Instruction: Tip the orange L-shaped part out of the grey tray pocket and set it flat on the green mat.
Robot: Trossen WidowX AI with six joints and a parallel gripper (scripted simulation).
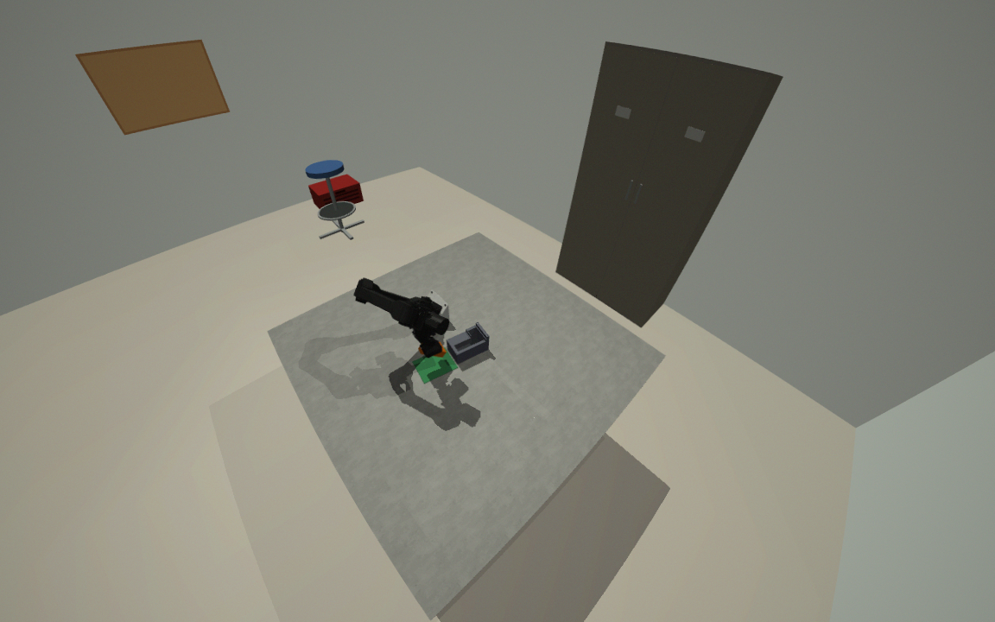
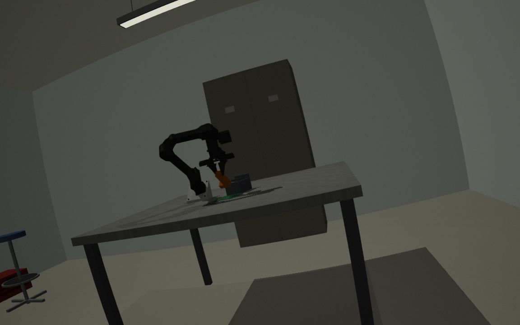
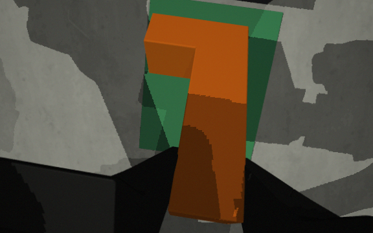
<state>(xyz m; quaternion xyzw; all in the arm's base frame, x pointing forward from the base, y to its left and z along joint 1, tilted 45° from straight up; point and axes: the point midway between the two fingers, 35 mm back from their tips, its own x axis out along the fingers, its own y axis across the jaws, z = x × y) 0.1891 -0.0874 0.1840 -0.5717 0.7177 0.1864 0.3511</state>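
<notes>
My gripper tip is now 13 cm above the green mat, 2 cm to the right of it and 1 cm short of it. Also, from my gripper tip: orange L-shaped part: 3 cm to the left, 3 cm below.
</notes>
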